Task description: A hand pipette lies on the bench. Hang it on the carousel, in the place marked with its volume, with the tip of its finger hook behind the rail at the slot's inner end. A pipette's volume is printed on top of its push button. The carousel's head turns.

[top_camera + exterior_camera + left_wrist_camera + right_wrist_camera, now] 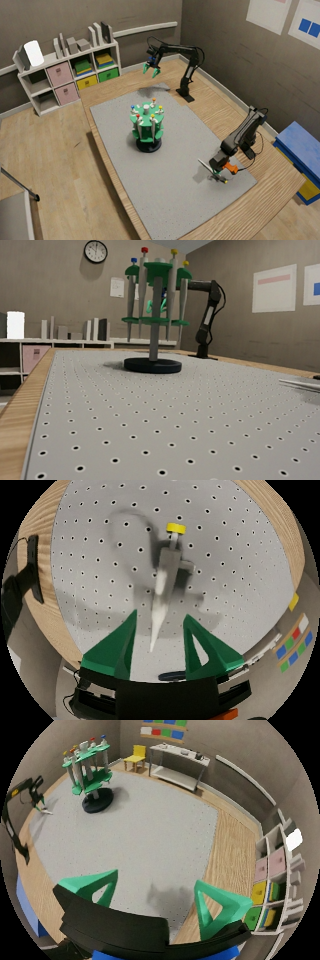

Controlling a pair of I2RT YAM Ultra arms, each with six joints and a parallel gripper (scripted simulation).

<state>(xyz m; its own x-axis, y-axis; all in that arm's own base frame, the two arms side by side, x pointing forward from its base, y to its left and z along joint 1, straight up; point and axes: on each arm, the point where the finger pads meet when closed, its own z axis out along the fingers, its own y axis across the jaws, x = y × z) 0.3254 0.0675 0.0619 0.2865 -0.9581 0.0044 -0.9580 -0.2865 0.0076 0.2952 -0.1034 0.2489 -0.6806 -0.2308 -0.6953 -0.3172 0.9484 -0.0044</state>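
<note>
The hand pipette is 40 mm below my left hand, 20 mm to the right of it and 20 mm ahead of it.
</note>
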